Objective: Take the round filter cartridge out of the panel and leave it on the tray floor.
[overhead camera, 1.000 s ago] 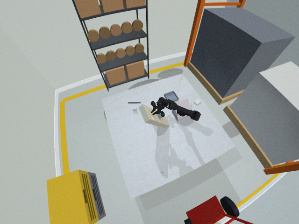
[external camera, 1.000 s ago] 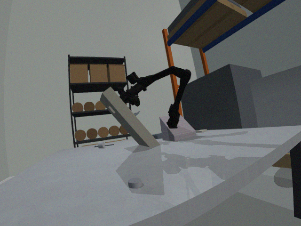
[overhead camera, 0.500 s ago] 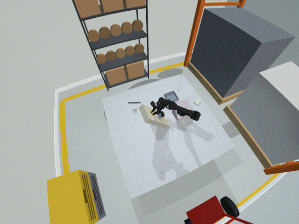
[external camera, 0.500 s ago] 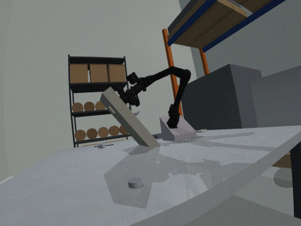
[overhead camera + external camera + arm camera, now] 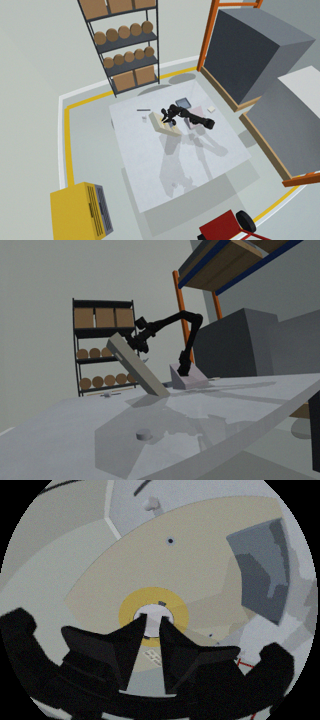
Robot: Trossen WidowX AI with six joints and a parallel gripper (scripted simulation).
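Right now my gripper tip is 10 mm short of the round filter cartridge and 10 mm above it. From my gripper tip the other things lie so: white pad: 710 mm behind, 270 mm below, 130 mm to the right; then tray: 390 mm behind, 310 mm to the right, 270 mm below.
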